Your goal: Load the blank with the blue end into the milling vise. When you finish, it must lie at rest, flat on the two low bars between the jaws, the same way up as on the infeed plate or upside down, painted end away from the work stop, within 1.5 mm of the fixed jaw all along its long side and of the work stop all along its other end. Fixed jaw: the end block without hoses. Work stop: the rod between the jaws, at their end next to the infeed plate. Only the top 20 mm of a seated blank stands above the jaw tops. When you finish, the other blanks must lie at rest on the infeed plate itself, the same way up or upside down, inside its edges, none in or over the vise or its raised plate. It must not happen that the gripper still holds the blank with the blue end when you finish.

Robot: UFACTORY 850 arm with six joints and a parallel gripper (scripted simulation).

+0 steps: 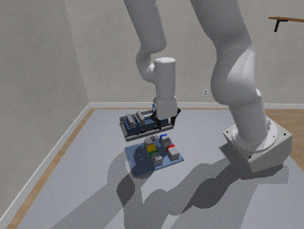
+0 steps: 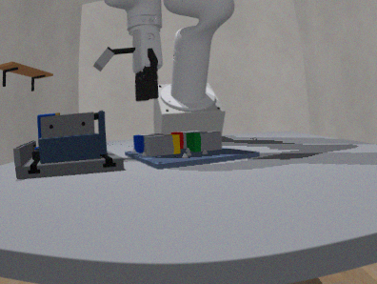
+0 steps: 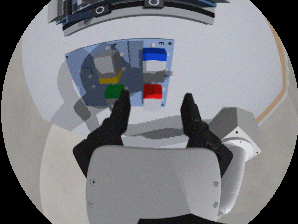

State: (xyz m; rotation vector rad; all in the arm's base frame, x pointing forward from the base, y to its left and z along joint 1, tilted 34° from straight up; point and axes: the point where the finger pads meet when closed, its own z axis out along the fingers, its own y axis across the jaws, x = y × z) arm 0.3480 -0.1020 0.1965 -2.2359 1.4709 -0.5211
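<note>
Right now my hand is 11 cm above the red-ended blank, 8 cm to the right of it and 4 cm past it. The rest, counted from my hand: green-ended blank: 12 cm to the left, 11 cm below, 4 cm ahead; then yellow-ended blank: 11 cm below, 8 cm ahead, 4 cm to the left; then plate: 13 cm below, 8 cm to the left, 6 cm ahead.
</note>
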